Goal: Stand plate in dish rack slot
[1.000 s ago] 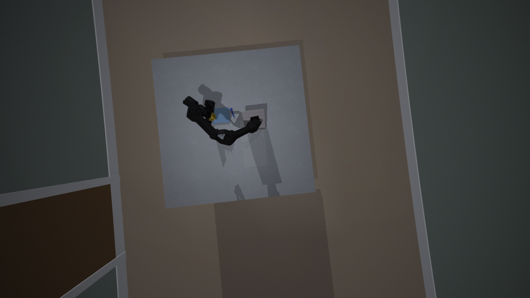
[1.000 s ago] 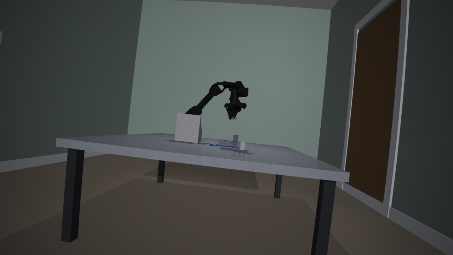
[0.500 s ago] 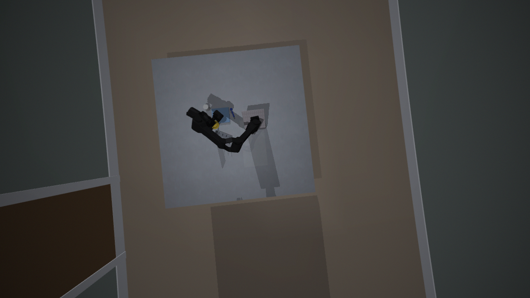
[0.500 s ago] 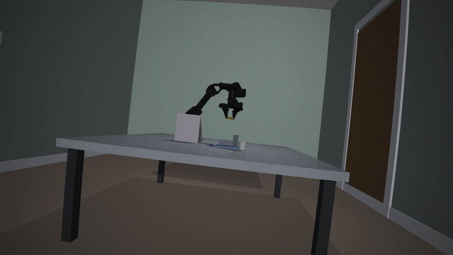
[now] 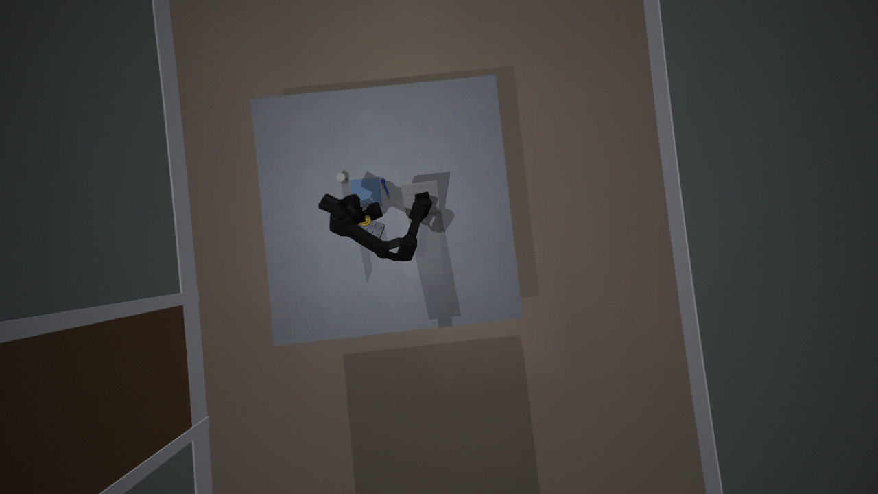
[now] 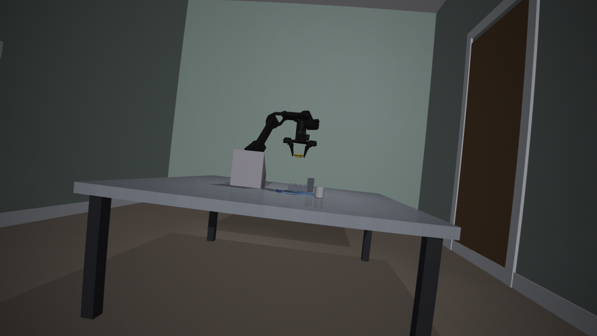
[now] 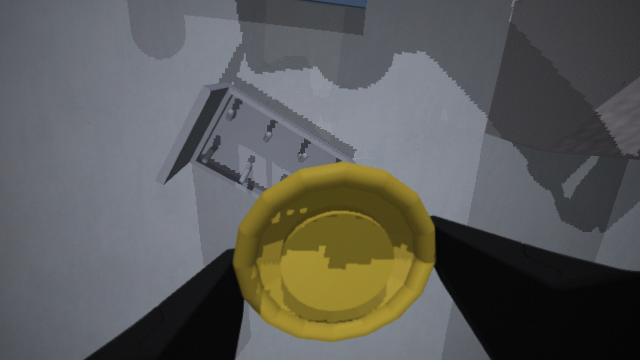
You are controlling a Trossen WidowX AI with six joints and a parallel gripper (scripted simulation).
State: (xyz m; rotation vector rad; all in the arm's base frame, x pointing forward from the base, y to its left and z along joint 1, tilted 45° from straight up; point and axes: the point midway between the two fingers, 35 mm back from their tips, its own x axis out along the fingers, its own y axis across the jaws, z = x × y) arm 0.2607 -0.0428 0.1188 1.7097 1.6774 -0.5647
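The grey dish rack lies 17 cm below my gripper tip, 3 cm ahead of it and 2 cm to the left of it. From my gripper tip the other things lie so: yellow plate: 1 cm above; blue spoon: 19 cm to the right, 19 cm below, 8 cm behind; blue mat: 19 cm below, 18 cm to the right, 2 cm ahead.
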